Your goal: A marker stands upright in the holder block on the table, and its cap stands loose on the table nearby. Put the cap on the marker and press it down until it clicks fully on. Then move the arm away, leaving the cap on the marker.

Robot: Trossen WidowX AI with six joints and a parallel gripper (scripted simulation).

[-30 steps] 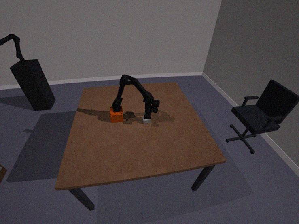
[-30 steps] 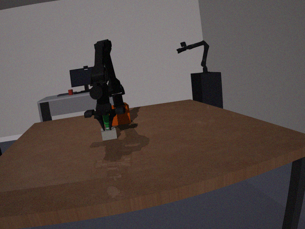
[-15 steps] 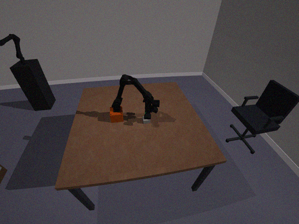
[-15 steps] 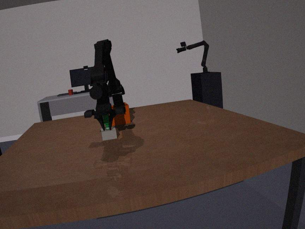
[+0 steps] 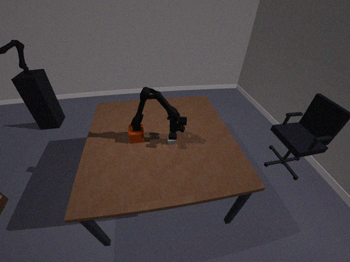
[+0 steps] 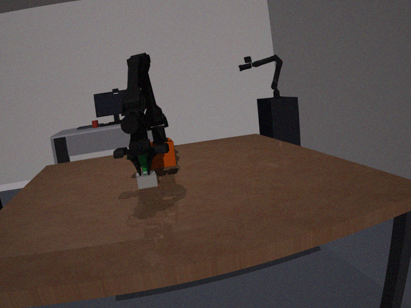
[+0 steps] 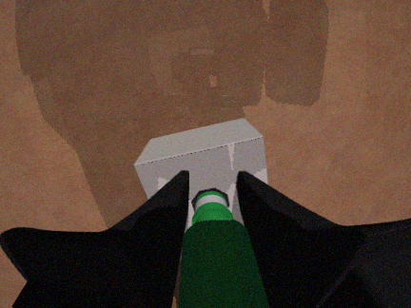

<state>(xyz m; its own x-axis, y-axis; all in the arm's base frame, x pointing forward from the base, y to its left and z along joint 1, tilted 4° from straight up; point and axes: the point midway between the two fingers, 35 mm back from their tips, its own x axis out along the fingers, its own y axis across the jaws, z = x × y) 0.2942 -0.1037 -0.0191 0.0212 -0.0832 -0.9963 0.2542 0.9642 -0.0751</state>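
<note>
The green cap lies 50 mm above my gripper tip and 20 mm behind it. The rest, counted from my gripper tip: grey holder block: 20 mm below, 20 mm behind.
</note>
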